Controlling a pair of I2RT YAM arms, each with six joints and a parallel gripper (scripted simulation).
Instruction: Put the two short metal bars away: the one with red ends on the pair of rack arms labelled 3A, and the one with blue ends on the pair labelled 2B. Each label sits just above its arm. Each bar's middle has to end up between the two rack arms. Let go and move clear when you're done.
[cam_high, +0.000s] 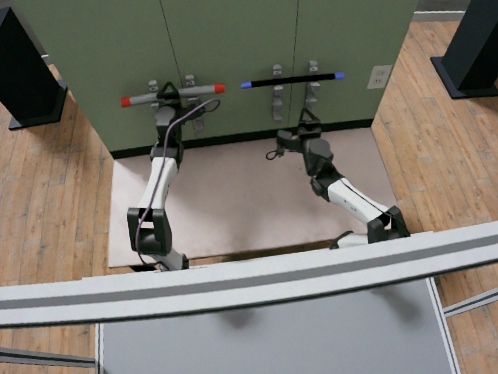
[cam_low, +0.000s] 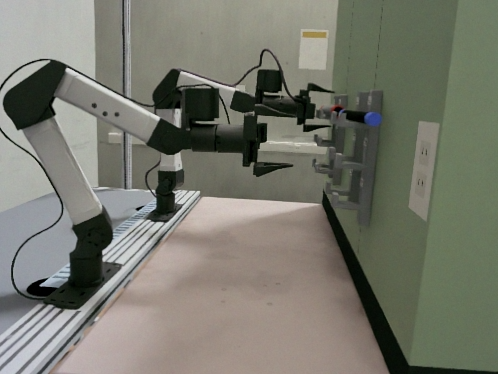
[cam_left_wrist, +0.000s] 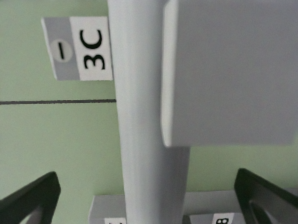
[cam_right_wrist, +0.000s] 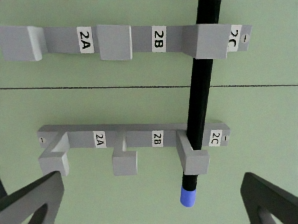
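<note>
Now: left hand right at the red-ended grey bar. Also, from my left hand: green wall (15 cm ahead, 21 cm to the right, 9 cm above); outlet plate (5 cm ahead, 72 cm to the right, 6 cm below); blue-ended black bar (1 cm ahead, 40 cm to the right, 1 cm below).
</note>
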